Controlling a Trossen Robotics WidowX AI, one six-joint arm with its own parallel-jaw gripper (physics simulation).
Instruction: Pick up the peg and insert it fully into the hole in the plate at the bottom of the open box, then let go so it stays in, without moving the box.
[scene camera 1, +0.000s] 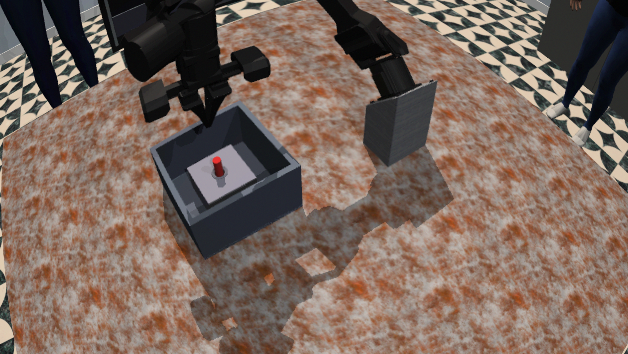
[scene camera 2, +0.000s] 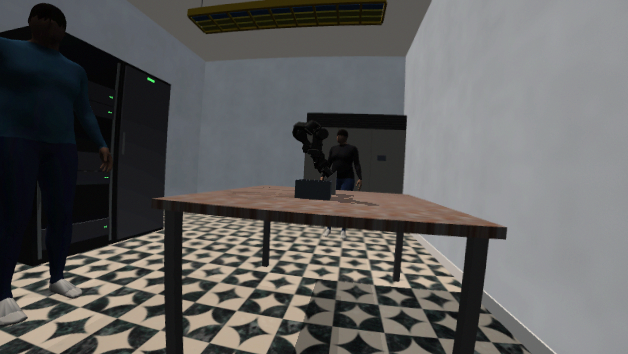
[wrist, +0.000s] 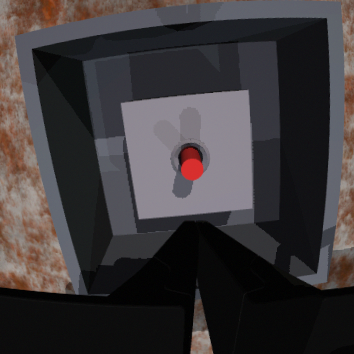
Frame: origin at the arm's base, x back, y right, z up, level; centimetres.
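Seen in the pictures: gripper, fingertip midpoint: (scene camera 1: 207, 125) (scene camera 2: 315, 168) (wrist: 193, 231); arm's base, link origin: (scene camera 1: 400, 92) (scene camera 2: 330, 175).
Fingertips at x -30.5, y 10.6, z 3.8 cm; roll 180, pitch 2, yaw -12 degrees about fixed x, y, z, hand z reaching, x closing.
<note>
Pixels of each thing's middle, then the offset from my fingertips to it. Level surfaces: height alone.
- red peg, body centre: (wrist: 189, 154) (scene camera 1: 220, 176) dx +0.3, dy +0.1, dz -11.7 cm
- light plate, body centre: (wrist: 188, 150) (scene camera 1: 221, 181) dx +0.3, dy +0.1, dz -13.0 cm
- open dark box, body centre: (wrist: 189, 154) (scene camera 1: 220, 176) (scene camera 2: 314, 188) dx +0.3, dy +0.1, dz -11.6 cm
- table, surface height: dz -16.5 cm
The red peg (scene camera 1: 217, 166) (wrist: 192, 169) stands in the hole of the light plate (scene camera 1: 235, 187) (wrist: 230, 190), with its upper part sticking out above the surface. Dark rim shows around part of it in the wrist view. The plate lies on the floor of the open dark box (scene camera 1: 250, 212) (scene camera 2: 313, 189) (wrist: 55, 200). My gripper (scene camera 1: 209, 125) (wrist: 193, 231) is shut and empty. Its tips are apart from the peg, above the box near its back wall in the first scene view. In the second scene view the box wall hides the peg and plate.
A grey block-shaped piece (scene camera 1: 400, 125) hangs on a second black arm section (scene camera 1: 380, 47) to the right of the box, above the table (scene camera 1: 475, 260) (scene camera 2: 400, 210). People (scene camera 2: 345, 160) stand around the table. A dark cabinet (scene camera 2: 142, 150) stands on the left.
</note>
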